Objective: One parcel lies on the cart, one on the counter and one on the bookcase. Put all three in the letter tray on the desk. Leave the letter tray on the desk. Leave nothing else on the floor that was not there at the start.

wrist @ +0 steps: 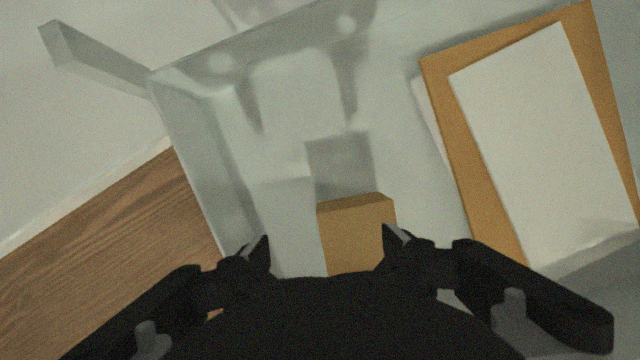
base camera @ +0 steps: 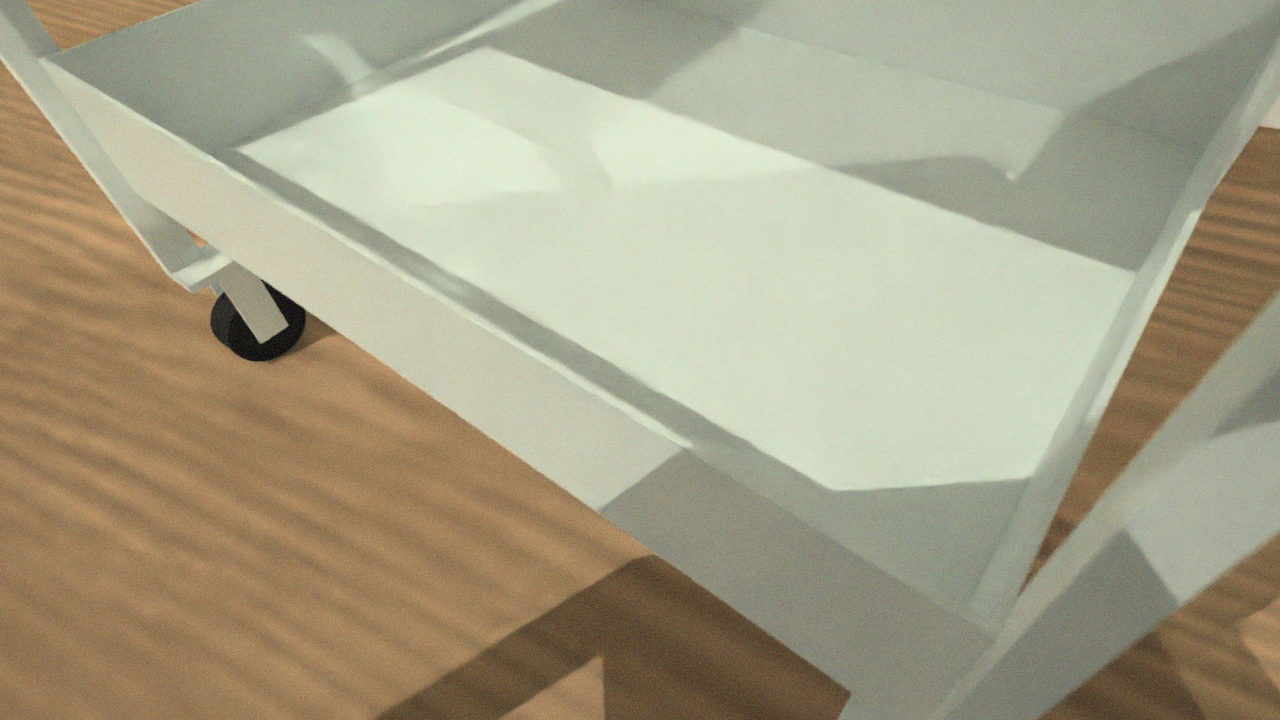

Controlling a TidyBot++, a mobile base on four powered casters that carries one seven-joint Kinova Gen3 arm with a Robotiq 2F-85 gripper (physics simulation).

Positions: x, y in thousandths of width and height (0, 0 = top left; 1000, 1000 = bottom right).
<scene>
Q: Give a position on a cart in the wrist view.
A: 471, 304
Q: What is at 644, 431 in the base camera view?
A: A cart.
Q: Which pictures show the gripper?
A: The wrist view only.
</scene>
